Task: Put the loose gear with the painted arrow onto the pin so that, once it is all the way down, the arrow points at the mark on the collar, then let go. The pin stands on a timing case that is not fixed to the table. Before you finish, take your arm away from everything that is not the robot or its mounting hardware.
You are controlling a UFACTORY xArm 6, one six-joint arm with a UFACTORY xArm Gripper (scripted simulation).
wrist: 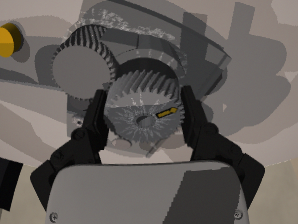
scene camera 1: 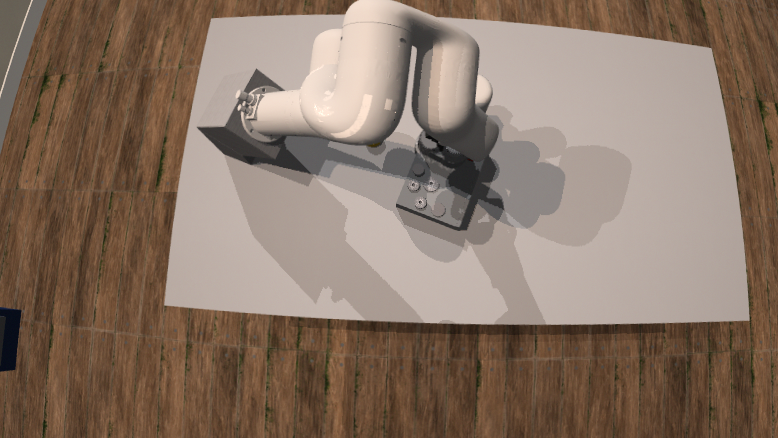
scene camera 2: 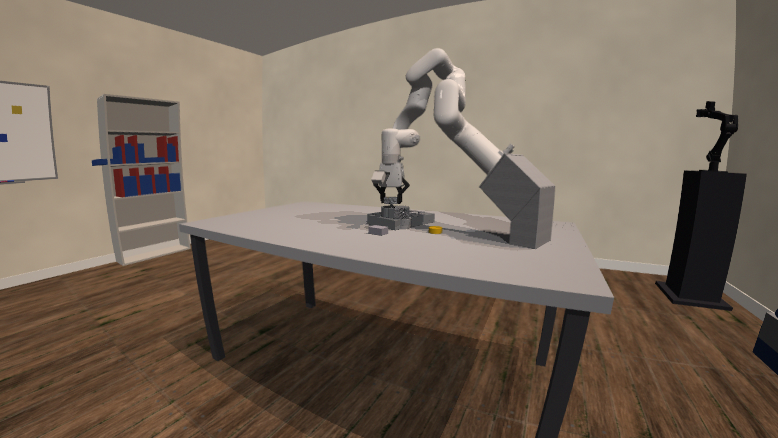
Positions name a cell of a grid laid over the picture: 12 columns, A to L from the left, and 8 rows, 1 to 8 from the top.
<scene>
In view: the gripper (scene camera 2: G4), a timing case (scene camera 1: H4) and a grey gear (wrist: F4).
The timing case shows as well in the wrist view (wrist: D3) and in scene camera 2 (scene camera 2: G4). The gripper shows as well in the wrist view (wrist: F4).
</scene>
